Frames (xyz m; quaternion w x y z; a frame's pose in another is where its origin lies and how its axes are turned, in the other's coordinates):
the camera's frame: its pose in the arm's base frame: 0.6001 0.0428 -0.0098 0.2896 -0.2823 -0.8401 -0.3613
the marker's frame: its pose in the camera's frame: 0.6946 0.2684 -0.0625 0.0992 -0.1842 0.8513 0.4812
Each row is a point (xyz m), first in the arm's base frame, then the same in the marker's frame.
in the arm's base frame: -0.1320 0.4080 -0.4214
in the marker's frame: 0.2447 0.4275 -1.0364
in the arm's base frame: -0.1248 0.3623 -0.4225
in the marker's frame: 0.2784 0.3957 -1.0362
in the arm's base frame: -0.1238 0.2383 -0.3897
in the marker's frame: 0.3403 0.2839 -1.0253
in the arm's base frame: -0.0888 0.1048 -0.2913
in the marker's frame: 0.3927 0.1434 -0.9464
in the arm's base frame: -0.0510 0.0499 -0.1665
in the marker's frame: 0.3828 0.0504 -0.8402
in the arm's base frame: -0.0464 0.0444 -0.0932
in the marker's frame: 0.3501 0.0096 -0.7883
